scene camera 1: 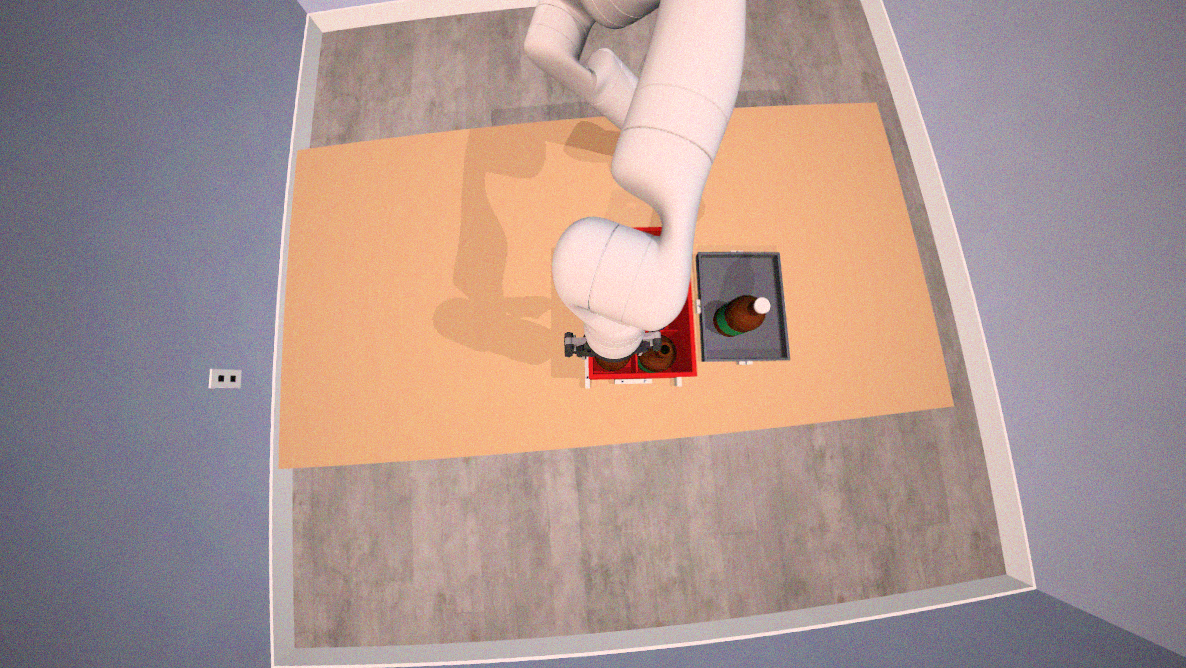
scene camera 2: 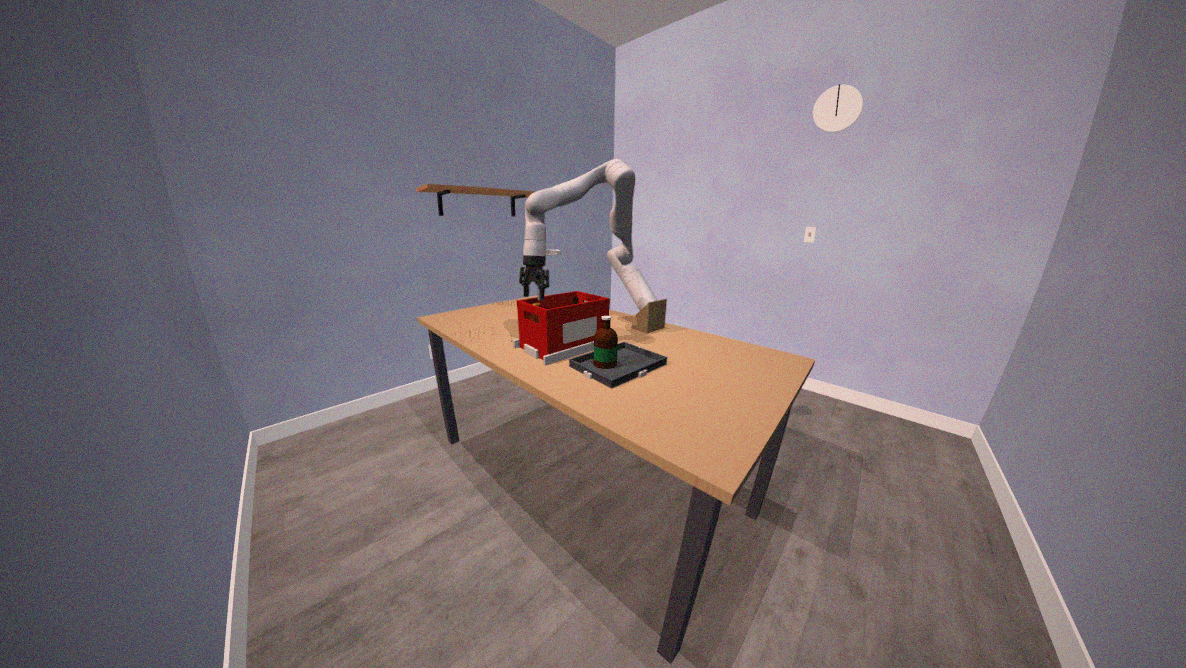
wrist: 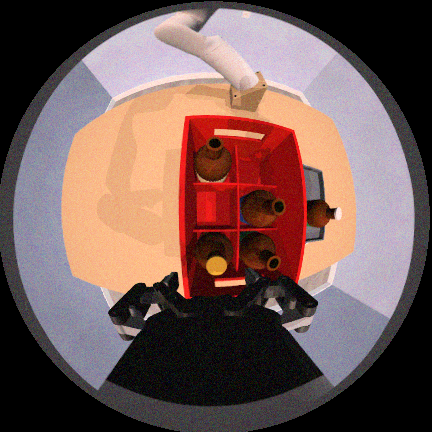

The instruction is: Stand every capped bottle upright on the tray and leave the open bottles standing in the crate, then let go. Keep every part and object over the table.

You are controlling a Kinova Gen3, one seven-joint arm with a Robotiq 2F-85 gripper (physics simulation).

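Frame: origin at the arm's base, x back, y right, z up, level; metres.
Seen in the pictures: gripper, fingertip midpoint: (scene camera 2: 533, 298) (wrist: 211, 277); arm's base, link origin: (scene camera 2: 650, 308) (wrist: 245, 82).
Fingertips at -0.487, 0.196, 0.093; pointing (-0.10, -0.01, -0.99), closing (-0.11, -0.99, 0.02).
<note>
Offsets run from my fingertips to a thing's top centre, as dx, dy, dz. "*": to the spot under its first point. Level surfaces: height alone.
A white-capped bottle @(+0.036, -0.291, -0.022) (scene camera 1: 736, 316) (scene camera 2: 605, 338) (wrist: 318, 213) stands upright on the dark grey tray @(+0.063, -0.324, -0.157) (scene camera 1: 785, 311) (scene camera 2: 636, 360) (wrist: 314, 178). The red crate @(+0.083, -0.068, -0.007) (scene camera 1: 694, 331) (scene camera 2: 536, 330) (wrist: 296, 170) stands beside the tray. A yellow-capped bottle @(+0.007, -0.009, -0.019) (wrist: 216, 265) stands in its corner cell at the lower left of the wrist view. Open bottles stand in three other cells: one with a white label @(+0.178, -0.035, -0.019) (wrist: 213, 162), one with a blue label @(* +0.075, -0.096, -0.055) (wrist: 259, 207) and one with a green label @(* +0.002, -0.084, -0.056) (wrist: 257, 250) (scene camera 1: 655, 355). My gripper (scene camera 1: 612, 344) (scene camera 2: 534, 293) (wrist: 211, 277) is open and empty, pointing down just over the yellow-capped bottle's end of the crate.
Two crate cells hold no bottle. White strips (scene camera 1: 632, 381) (scene camera 2: 569, 352) lie along the crate's foot. The crate's walls and dividers rise around the bottles. The arm's base block (scene camera 2: 650, 316) (wrist: 248, 95) stands at the back of the table @(dz -0.182) (scene camera 1: 373, 398) (scene camera 2: 705, 398). The arm hides part of the crate in scene camera 1.
</note>
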